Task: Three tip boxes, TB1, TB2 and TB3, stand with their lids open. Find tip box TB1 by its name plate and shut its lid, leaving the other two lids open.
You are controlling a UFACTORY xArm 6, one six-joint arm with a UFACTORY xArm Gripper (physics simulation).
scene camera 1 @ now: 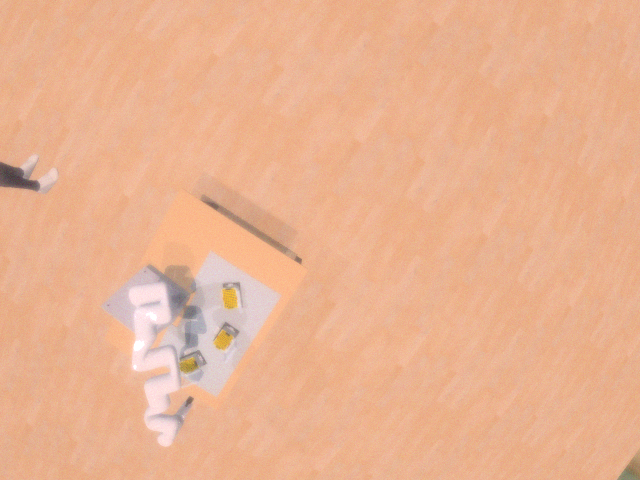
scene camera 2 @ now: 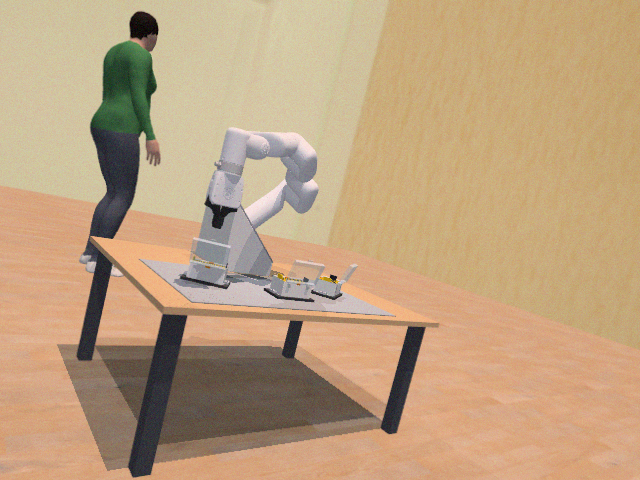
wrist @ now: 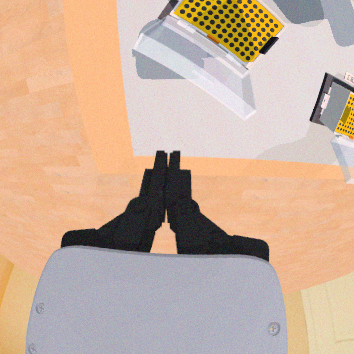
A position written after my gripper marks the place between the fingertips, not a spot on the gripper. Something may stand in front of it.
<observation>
In view: my gripper (scene camera 2: pixel 216 227) and a grey mat (scene camera 1: pixel 196 331).
My gripper also shows in the wrist view (wrist: pixel 168 166). The grey mat also shows in the wrist view (wrist: pixel 165 111).
</observation>
